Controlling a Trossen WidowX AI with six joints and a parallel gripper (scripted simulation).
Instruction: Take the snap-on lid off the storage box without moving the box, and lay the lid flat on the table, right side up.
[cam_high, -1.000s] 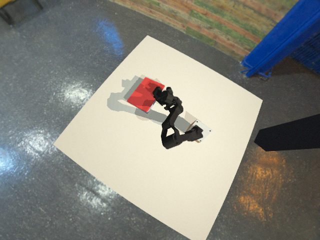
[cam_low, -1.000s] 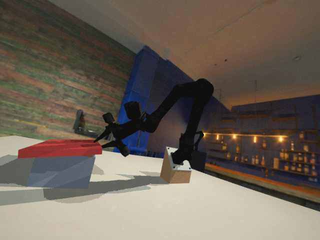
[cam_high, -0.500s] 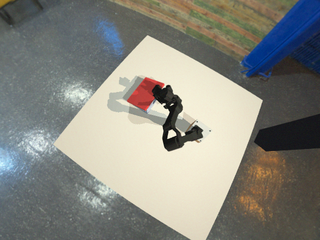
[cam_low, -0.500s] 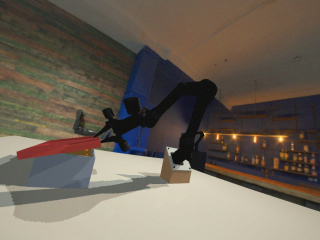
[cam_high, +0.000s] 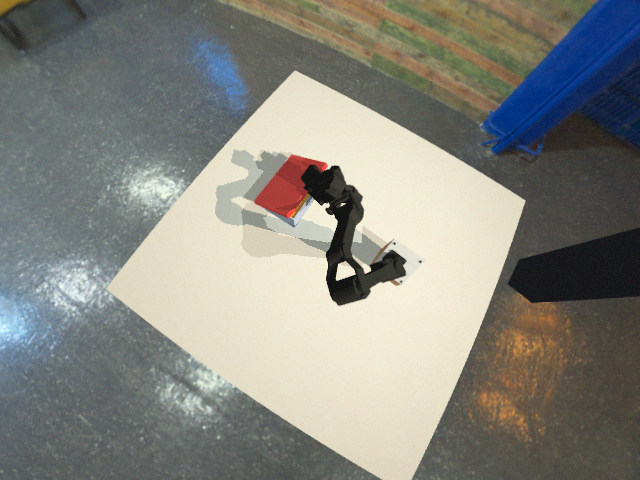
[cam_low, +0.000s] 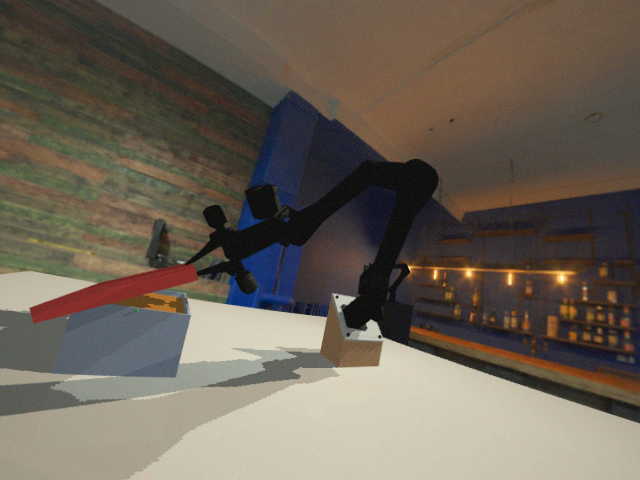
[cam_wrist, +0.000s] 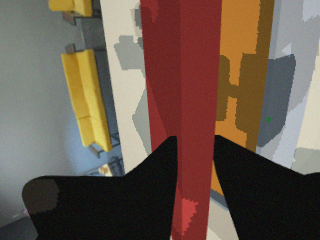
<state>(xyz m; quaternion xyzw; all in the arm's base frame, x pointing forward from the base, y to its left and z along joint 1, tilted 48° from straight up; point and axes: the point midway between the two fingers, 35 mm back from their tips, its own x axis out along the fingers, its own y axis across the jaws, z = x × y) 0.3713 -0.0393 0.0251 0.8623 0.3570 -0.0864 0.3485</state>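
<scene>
Right now the red lid is 70 mm ahead of my gripper tip, 10 mm to the left of it and 30 mm below it. From my gripper tip the other things lie so: storage box: 50 mm ahead, 100 mm below.
</scene>
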